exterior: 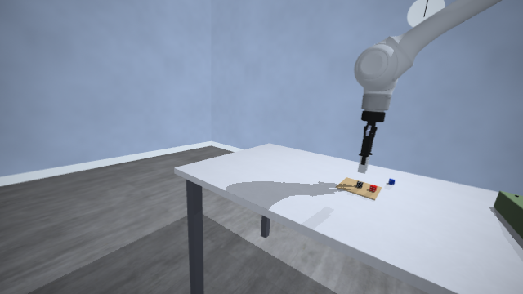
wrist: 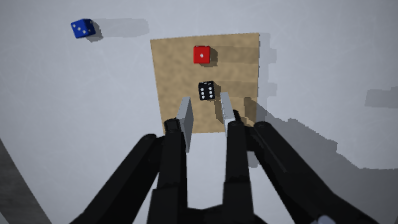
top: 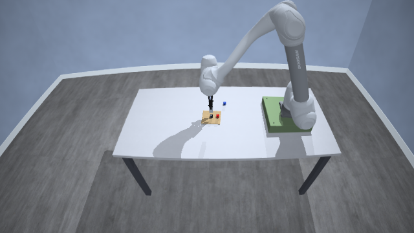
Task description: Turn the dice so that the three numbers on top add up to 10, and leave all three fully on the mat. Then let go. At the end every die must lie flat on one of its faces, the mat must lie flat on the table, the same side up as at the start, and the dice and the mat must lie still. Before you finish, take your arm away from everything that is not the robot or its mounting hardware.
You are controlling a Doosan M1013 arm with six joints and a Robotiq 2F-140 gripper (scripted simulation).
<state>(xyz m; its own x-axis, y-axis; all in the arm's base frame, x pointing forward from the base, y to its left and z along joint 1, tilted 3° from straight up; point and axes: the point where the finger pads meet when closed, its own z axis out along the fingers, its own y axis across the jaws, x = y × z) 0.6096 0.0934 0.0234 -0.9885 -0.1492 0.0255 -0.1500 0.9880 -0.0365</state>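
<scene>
My gripper is now 80 mm past the blue die, 160 mm to the left of it and 90 mm above it. Also, from my hand: black die (90 mm below); then tan mat (100 mm below); then red die (50 mm behind, 10 mm to the right, 90 mm below).
</scene>
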